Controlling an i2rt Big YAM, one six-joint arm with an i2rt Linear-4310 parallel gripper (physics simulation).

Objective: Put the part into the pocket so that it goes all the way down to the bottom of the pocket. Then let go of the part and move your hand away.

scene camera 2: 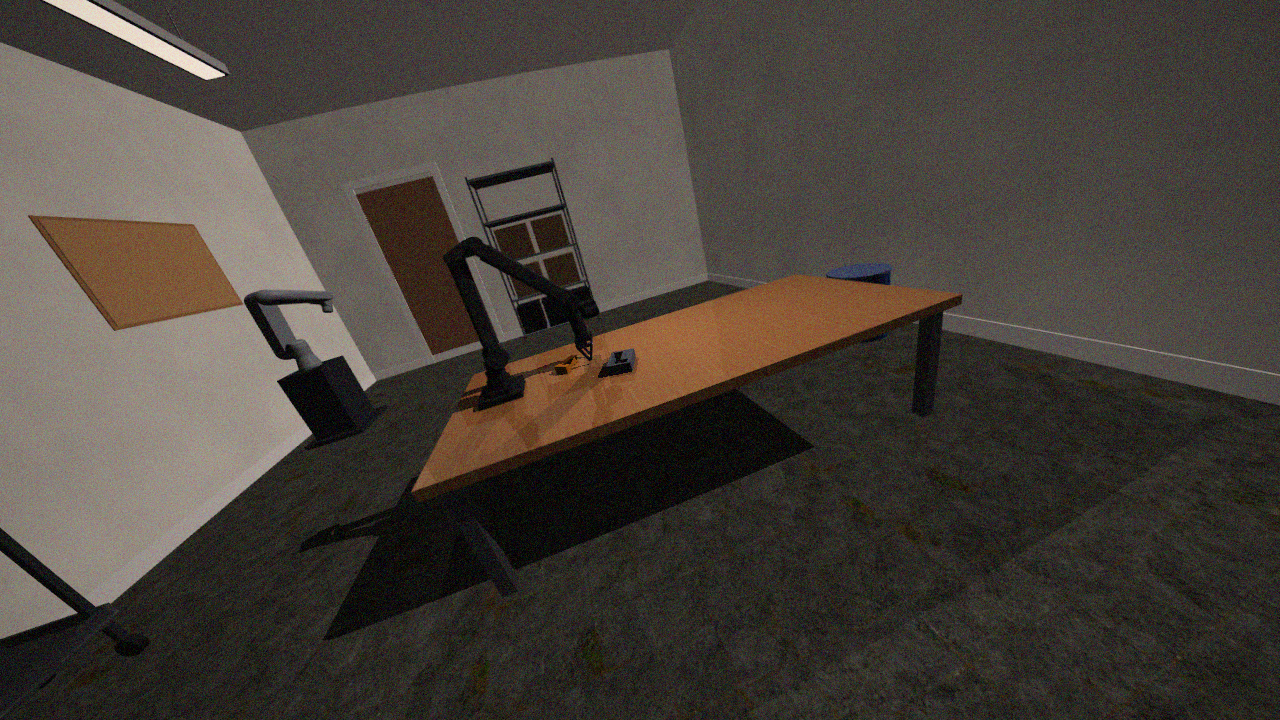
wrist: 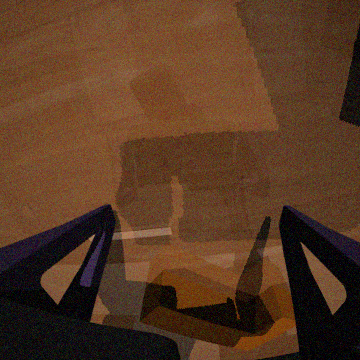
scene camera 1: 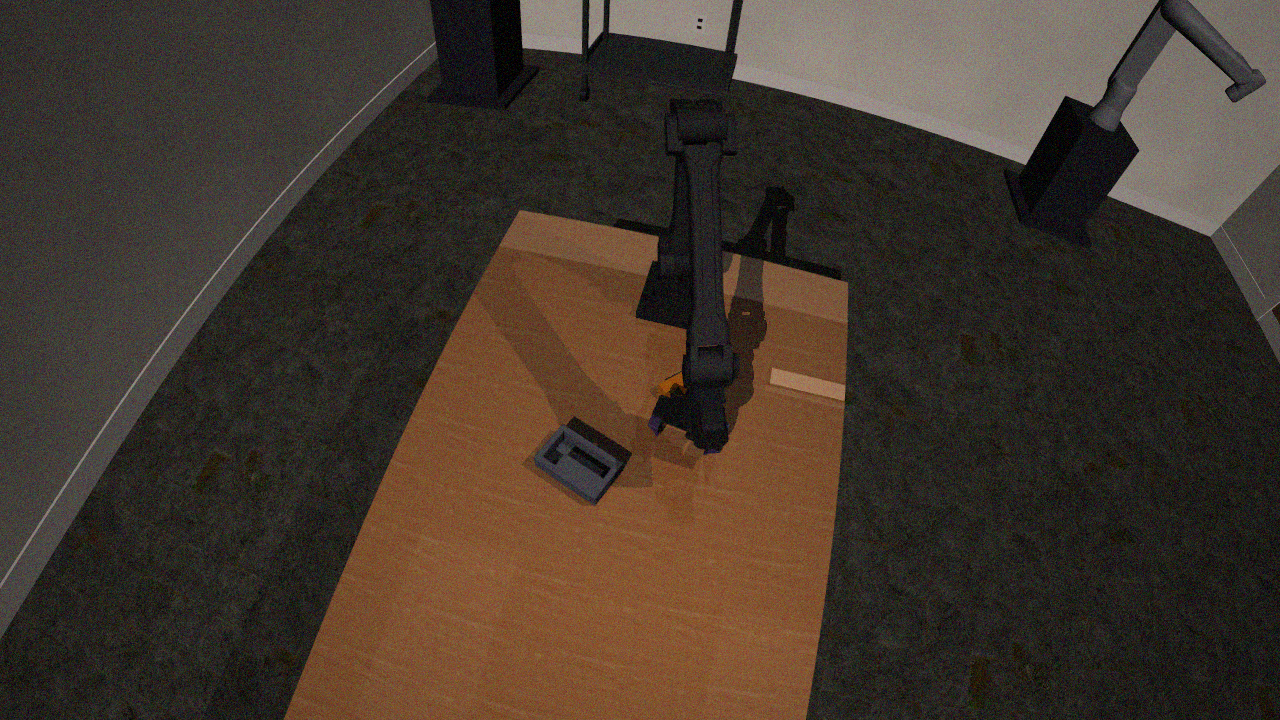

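Pixels of known places: gripper, between the fingertips: (scene camera 2: 590, 357) (wrist: 194, 214) (scene camera 1: 681, 443); arm's base, origin of its link: (scene camera 2: 502, 388) (scene camera 1: 678, 292).
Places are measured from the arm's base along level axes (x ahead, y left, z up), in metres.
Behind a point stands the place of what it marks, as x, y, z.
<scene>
The part, an orange angled piece (scene camera 1: 671, 384) {0.243, 0.039, 0.001} (scene camera 2: 566, 365) {0.254, 0.025, 0.001} (wrist: 200, 327) {0.265, 0.093, 0.002}, lies on the table between the arm's base and the hand, partly hidden by the arm in the first scene view. The pocket is in a dark grey block (scene camera 1: 568, 483) {0.504, -0.092, -0.003} (scene camera 2: 617, 369) {0.430, -0.151, -0.011}; its recess faces up, and the block stands apart from the part. A dark edge at the right of the wrist view looks like this block. My gripper (scene camera 1: 683, 436) {0.356, 0.087, -0.018} (scene camera 2: 586, 354) {0.356, 0.087, -0.018} (wrist: 194, 214) {0.356, 0.087, -0.018} is wide open and empty, above the table. In the wrist view the part shows low between the fingers, partly in shadow.
The wooden table (scene camera 1: 554, 608) {0.734, -0.049, -0.029} (scene camera 2: 760, 331) {0.983, -0.187, -0.028} carries the arm's base (scene camera 1: 660, 295) {0.032, -0.036, 0.013} (scene camera 2: 501, 390) {0.008, -0.055, 0.012} near one end. A pale strip (scene camera 1: 805, 383) (wrist: 142, 233) shows on the table near its side edge. A second arm on a black pedestal (scene camera 1: 1074, 161) (scene camera 2: 326, 398) stands on the floor beyond.
</scene>
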